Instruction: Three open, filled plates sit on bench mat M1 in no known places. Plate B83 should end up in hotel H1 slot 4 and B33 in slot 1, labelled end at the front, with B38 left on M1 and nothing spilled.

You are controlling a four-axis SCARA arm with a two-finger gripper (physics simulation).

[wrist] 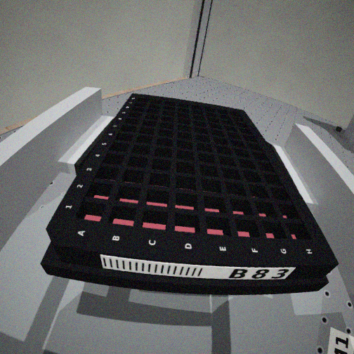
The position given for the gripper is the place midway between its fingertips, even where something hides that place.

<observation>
In view: the gripper (pixel 196 120) and a plate B83 (pixel 181 196).
</observation>
